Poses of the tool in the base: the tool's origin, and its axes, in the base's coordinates. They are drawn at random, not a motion.
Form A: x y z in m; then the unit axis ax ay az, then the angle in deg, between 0 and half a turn.
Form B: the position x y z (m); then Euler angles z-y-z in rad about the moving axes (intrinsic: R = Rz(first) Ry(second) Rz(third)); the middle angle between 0 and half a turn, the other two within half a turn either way. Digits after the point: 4 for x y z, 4 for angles.
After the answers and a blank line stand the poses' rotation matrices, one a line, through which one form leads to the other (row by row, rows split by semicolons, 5 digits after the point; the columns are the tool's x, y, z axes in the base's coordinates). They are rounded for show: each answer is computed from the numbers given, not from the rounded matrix.
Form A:
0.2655 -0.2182 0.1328 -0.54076 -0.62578 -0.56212 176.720
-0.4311 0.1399 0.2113 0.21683 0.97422 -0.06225 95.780
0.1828 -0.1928 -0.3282 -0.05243 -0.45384 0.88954 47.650
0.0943 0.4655 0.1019 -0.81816 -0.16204 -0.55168 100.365
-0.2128 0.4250 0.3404 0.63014 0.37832 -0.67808 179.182
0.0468 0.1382 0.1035 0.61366 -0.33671 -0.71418 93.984
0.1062 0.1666 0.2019 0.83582 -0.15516 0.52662 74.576
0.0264 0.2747 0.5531 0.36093 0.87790 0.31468 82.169
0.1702 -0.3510 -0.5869 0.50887 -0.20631 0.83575 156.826
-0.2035 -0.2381 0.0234 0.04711 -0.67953 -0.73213 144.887
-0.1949 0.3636 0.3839 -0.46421 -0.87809 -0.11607 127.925
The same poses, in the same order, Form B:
0.2655 -0.2182 0.1328 0.9090 1.9465 2.3343
-0.4311 0.1399 0.2113 -0.2878 1.6674 0.1502
0.1828 -0.1928 -0.3282 -2.8823 0.3712 -2.6523
0.0943 0.4655 0.1019 1.1817 1.3906 -2.3509
-0.2128 0.4250 0.3404 -2.5904 1.6512 -0.5302
0.0468 0.1382 0.1035 -2.7261 1.0747 1.4192
0.1062 0.1666 0.2019 -1.3730 1.0820 2.1357
0.0264 0.2747 0.5531 -0.1223 1.3472 0.6578
0.1702 -0.3510 -0.5869 -0.6258 1.1359 -2.9970
-0.2035 -0.2381 0.0234 2.0479 1.4137 1.9095
-0.1949 0.3636 0.3839 2.4220 2.2054 -2.8885

-0.41400 0.70840 0.57164; 0.64408 -0.21580 0.73389; 0.64325 0.67201 -0.36692
-0.04896 0.29445 0.95441; 0.17058 0.94398 -0.28248; -0.98413 0.14898 -0.09644
0.67455 -0.64964 -0.35063; 0.66517 0.74087 -0.09300; 0.32019 -0.17050 0.93189
0.60991 0.69911 0.37318; -0.38625 -0.14894 0.91029; 0.69197 -0.69933 0.17919
-0.20578 0.48645 -0.84913; 0.46709 -0.71366 -0.52204; -0.85993 -0.50404 -0.08036
0.33326 0.49147 -0.80461; -0.93343 0.05177 -0.35500; -0.13282 0.86935 0.47601
0.77876 -0.60285 0.17352; 0.41246 0.28363 -0.86570; 0.47267 0.74574 0.46953
0.24877 -0.03806 0.96781; 0.58543 0.80195 -0.11895; -0.77161 0.59618 0.22178
-0.42231 -0.53039 0.73508; 0.12739 -0.83762 -0.53119; 0.89746 -0.13068 0.42130
-0.81398 0.36292 -0.45357; -0.47932 0.02148 0.87738; 0.32816 0.93157 0.15647
-0.26669 0.74971 -0.60565; 0.56659 0.63031 0.53074; 0.77965 -0.20161 -0.59288

